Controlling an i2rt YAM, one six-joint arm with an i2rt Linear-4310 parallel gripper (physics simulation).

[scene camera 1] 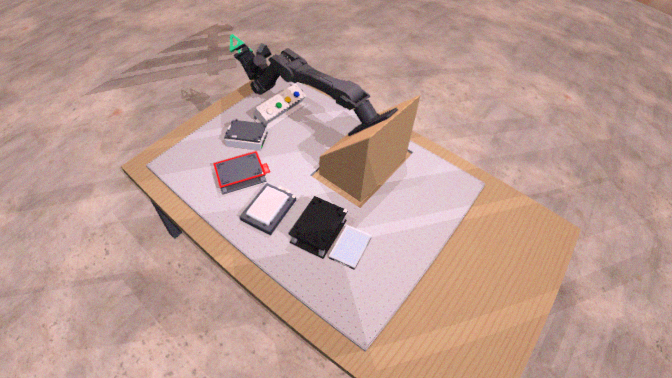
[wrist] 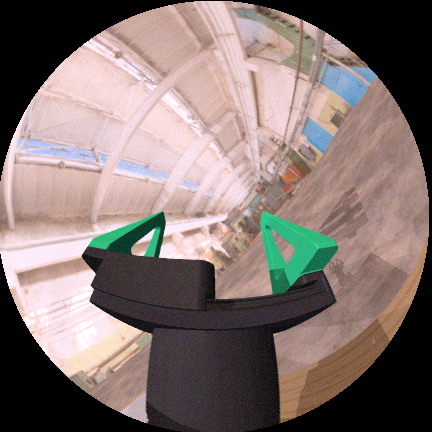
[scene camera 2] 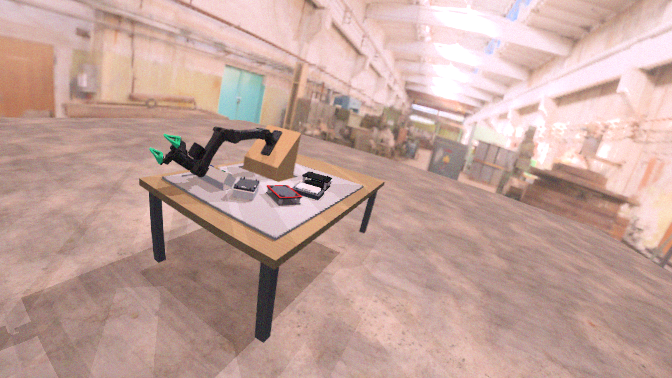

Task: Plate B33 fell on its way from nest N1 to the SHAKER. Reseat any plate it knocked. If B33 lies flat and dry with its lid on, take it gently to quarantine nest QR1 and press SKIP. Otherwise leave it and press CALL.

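Seen in the pictures: gripper, fingertip midpoint: (scene camera 1: 235, 38) (wrist: 212, 216) (scene camera 2: 156, 141); arm's base, origin of the base link: (scene camera 1: 372, 123) (scene camera 2: 271, 142).
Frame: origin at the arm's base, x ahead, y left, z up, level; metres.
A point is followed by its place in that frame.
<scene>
My gripper (scene camera 1: 237, 44) @[x -0.095, y -0.762, z 0.033 m] (scene camera 2: 157, 142) @[x -0.095, y -0.762, z 0.033 m] (wrist: 212, 216) @[x -0.095, y -0.762, z 0.033 m] is open and empty, beyond the table's far-left edge, past the button box. The white button box (scene camera 1: 268, 113) @[x 0.066, y -0.427, z -0.129 m] (scene camera 2: 219, 177) @[x 0.039, y -0.487, z -0.139 m] has white, green, yellow and blue buttons; its labels are unreadable. A pale plate (scene camera 1: 351, 246) @[x 0.341, y 0.158, z -0.176 m] lies on the mat beside a black nest (scene camera 1: 319, 222) @[x 0.351, y 0.043, z -0.134 m] (scene camera 2: 317, 178) @[x 0.368, y -0.004, z -0.134 m]. A white plate (scene camera 1: 270, 205) @[x 0.384, y -0.132, z -0.154 m] (scene camera 2: 309, 189) @[x 0.401, y -0.169, z -0.158 m] sits on a dark nest. A red-rimmed dark nest (scene camera 1: 240, 170) @[x 0.336, y -0.317, z -0.152 m] (scene camera 2: 284, 191) @[x 0.339, y -0.331, z -0.152 m] and a grey-white box with a dark top (scene camera 1: 246, 131) @[x 0.188, y -0.430, z -0.137 m] (scene camera 2: 247, 185) @[x 0.201, y -0.456, z -0.137 m] stand nearby. Plate names, lid and dryness cannot be read.
A wooden wedge block (scene camera 1: 345, 167) @[x 0.155, y 0.001, z -0.084 m] (scene camera 2: 270, 162) @[x 0.077, y -0.097, z -0.101 m] stands beside the arm's base. The pale perforated mat (scene camera 1: 400, 260) @[x 0.284, y 0.305, z -0.192 m] (scene camera 2: 270, 225) @[x 0.455, y -0.613, z -0.192 m] covers much of the wooden table (scene camera 1: 505, 270) @[x 0.109, y 0.615, z -0.205 m] (scene camera 2: 212, 217) @[x 0.242, y -0.719, z -0.205 m]. A strip of table edge (wrist: 345, 372) shows at the lower right of the wrist view.
</scene>
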